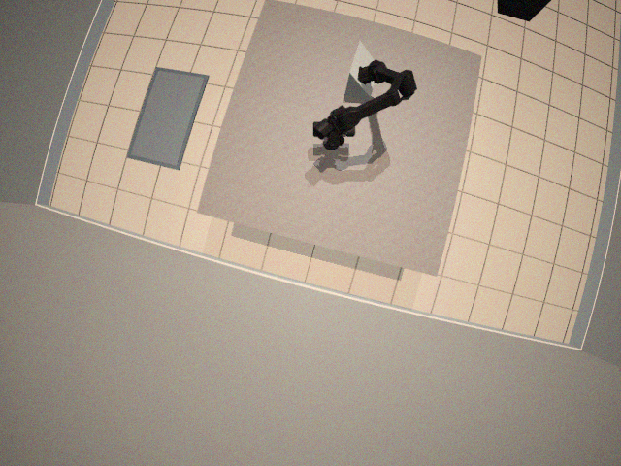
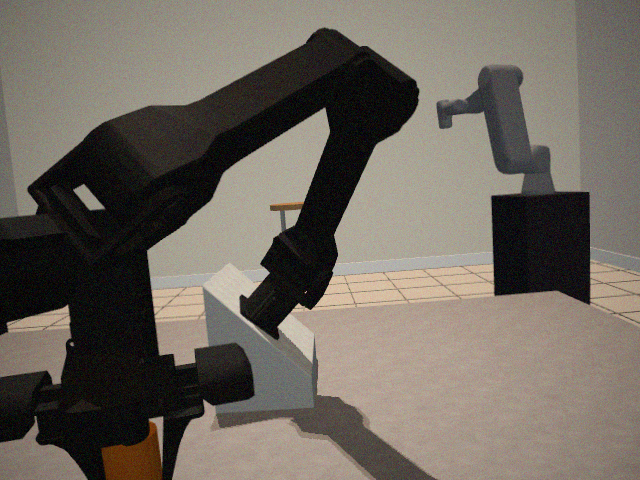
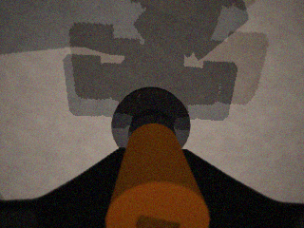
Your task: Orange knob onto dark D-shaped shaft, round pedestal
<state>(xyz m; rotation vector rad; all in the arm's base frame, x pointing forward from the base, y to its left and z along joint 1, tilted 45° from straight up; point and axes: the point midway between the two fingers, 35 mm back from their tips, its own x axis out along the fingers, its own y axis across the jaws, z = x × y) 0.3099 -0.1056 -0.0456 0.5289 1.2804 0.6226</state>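
Now: gripper tip 20 mm below the orange knob. Also, from my gripper tip: dark round pedestal: 40 mm below.
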